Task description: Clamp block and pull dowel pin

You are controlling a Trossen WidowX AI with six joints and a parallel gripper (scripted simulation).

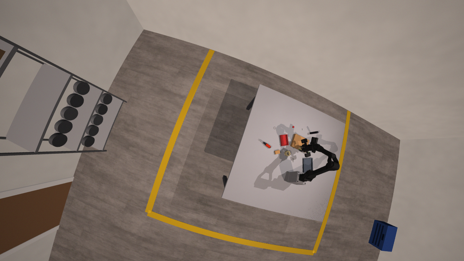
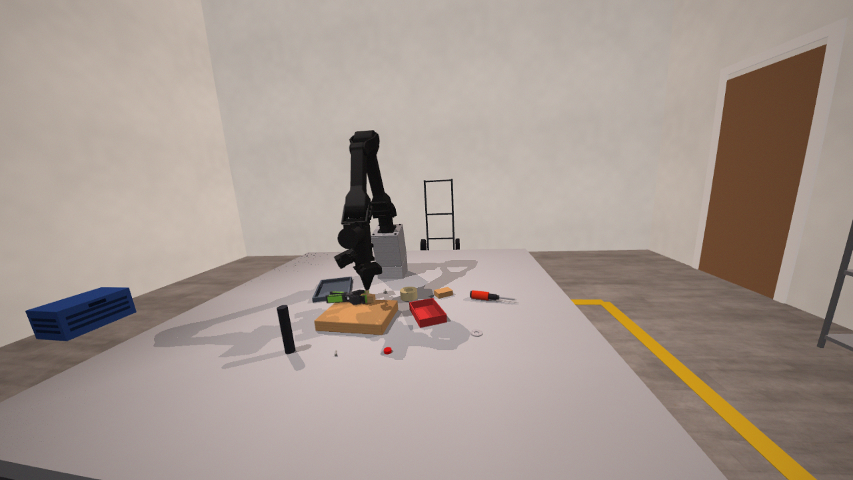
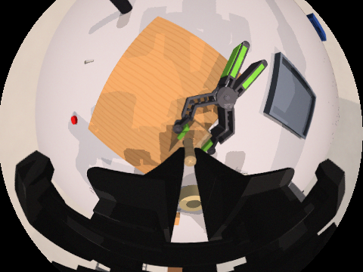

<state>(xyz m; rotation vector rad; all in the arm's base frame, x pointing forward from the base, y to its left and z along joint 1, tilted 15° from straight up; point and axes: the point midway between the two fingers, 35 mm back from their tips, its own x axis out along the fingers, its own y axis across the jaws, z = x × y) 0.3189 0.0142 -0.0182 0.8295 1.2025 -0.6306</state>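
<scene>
Now: the dowel pin 40 mm below my hand. From my hand the other things lie so: bench stop 70 mm below, 10 mm to the right, 10 mm behind; wooden board 90 mm below, 60 mm ahead, 10 mm to the right; small wooden block 70 mm below.
</scene>
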